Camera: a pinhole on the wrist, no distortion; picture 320 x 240 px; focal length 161.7 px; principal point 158.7 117.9 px. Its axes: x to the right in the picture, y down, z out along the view. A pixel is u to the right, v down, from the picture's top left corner.
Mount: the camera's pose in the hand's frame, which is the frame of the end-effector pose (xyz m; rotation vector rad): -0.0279 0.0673 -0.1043 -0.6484 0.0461 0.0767
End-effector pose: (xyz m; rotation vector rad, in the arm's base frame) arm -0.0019 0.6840 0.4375 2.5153 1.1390 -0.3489
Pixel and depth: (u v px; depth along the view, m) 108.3 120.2 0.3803
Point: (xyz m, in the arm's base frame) 0.1170 0.3253 0.3682
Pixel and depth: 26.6 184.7 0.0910
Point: 0.0476 0.5445 0.5521
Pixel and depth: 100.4 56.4 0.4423
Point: 0.0111 0.3064 0.2130
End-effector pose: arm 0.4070 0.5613 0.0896 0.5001 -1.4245 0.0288
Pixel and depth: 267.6 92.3 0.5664
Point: 0.0041 0.6524 0.5766
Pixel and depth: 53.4 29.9 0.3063
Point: 0.1023 0.6275 -0.0565
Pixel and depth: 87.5 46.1 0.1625
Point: 0.2912 0.6539 0.0416
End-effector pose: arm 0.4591 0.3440 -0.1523 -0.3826 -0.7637 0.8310
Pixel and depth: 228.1 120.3 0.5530
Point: 0.1034 0.7842 -0.0845
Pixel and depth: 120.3 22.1 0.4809
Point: 0.0102 0.3464 0.0354
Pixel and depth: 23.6 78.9 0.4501
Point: -0.0821 0.1965 -0.2285
